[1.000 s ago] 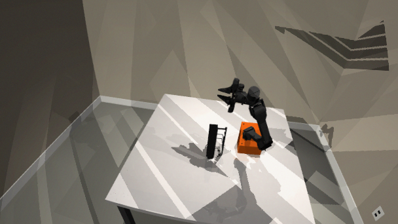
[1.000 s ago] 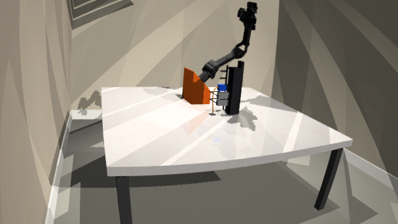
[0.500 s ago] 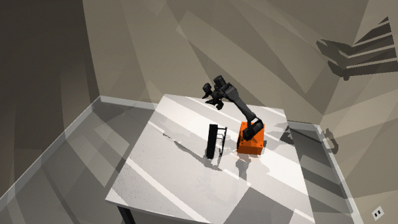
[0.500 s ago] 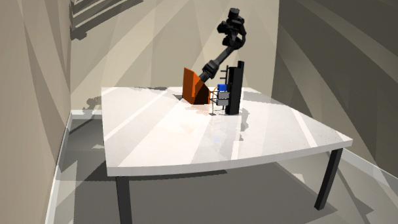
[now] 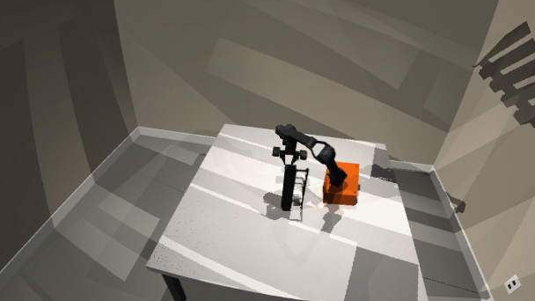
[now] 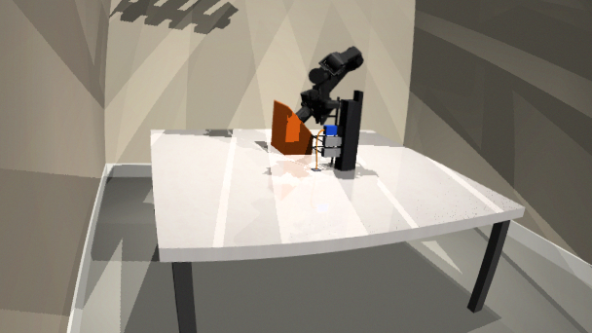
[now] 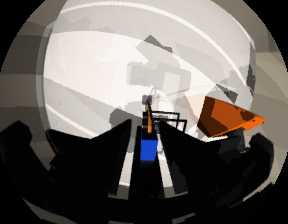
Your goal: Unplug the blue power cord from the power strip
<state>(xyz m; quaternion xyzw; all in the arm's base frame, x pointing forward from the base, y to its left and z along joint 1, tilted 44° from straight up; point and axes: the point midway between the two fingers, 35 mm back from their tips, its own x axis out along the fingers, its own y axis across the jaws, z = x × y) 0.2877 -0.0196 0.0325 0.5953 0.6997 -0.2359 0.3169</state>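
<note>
Right now my gripper tip is 7 cm to the right of the blue plug, 3 cm past it and 2 cm above it.
</note>
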